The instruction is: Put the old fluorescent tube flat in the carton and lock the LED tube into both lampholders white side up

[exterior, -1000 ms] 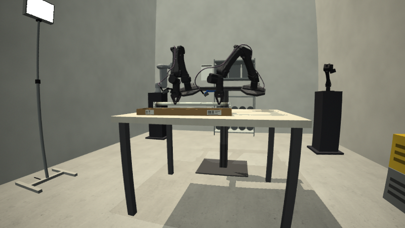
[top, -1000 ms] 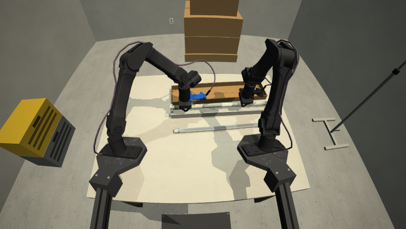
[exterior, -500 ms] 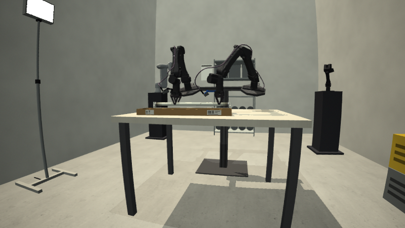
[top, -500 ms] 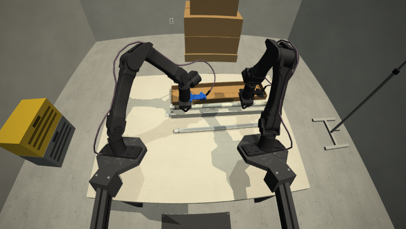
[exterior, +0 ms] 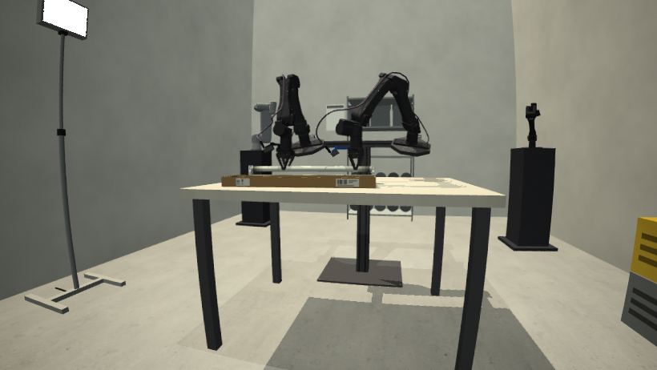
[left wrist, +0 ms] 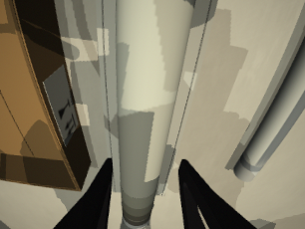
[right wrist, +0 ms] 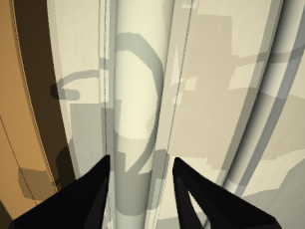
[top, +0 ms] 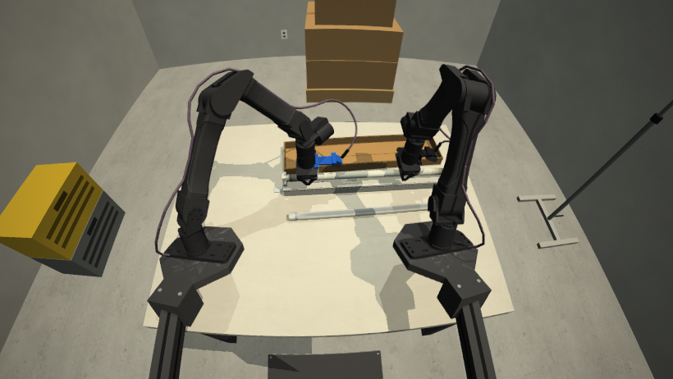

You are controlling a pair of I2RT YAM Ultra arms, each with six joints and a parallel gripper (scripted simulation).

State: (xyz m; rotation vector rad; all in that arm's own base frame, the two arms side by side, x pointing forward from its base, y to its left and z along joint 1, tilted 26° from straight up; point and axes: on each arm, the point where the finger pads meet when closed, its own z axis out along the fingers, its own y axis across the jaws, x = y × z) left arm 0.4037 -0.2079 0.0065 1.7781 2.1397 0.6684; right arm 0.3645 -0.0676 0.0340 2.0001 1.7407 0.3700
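Right now the old fluorescent tube is 120 mm to the left of my right hand. Round my right hand: white light fixture: 120 mm to the left, 10 mm below; LED tube: 120 mm behind, 110 mm to the left, 60 mm below; brown carton: 150 mm ahead, 120 mm to the left, 50 mm below.
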